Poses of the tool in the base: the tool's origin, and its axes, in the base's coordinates. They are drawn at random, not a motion.
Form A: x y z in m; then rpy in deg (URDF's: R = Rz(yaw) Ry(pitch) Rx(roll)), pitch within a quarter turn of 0, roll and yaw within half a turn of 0.
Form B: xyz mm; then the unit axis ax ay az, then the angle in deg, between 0 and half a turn. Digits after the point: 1 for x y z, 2 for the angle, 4 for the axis.
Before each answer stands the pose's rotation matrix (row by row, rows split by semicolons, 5 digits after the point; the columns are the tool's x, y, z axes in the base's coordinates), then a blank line. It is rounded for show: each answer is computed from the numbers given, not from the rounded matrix.
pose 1, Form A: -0.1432, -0.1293, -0.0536, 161.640, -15.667, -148.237
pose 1, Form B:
-0.81864 -0.42729 -0.38373; -0.50685 0.85173 0.13289; 0.27005 0.30328 -0.91383

-143.2, -129.3, -53.6, 0.2505, -0.9610, -0.1170, 160.11
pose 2, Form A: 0.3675, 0.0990, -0.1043, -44.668, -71.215, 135.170
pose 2, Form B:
-0.22838 -0.97340 -0.01810; 0.22702 -0.03516 -0.97325; 0.94673 -0.22638 0.22902

367.5, 99.0, -104.3, 0.4363, -0.5637, 0.7013, 121.15
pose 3, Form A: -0.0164, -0.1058, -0.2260, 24.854, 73.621, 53.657
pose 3, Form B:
0.16711 -0.49191 0.85446; 0.22714 0.86254 0.45214; -0.95942 0.11852 0.25587

-16.4, -105.8, -226.0, -0.1685, 0.9163, 0.3632, 81.79
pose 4, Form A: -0.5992, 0.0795, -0.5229, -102.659, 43.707, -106.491
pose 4, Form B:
-0.20520 -0.01876 0.97854; -0.69315 0.70865 -0.13177; -0.69097 -0.70531 -0.15842

-599.2, 79.5, -522.9, -0.3035, 0.8835, -0.3569, 109.12
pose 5, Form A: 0.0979, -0.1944, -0.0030, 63.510, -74.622, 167.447
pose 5, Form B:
-0.25885 0.74540 0.61432; 0.05764 -0.62294 0.78014; 0.96420 0.23734 0.11828

97.9, -194.4, -3.0, -0.5753, -0.3709, -0.7290, 151.85
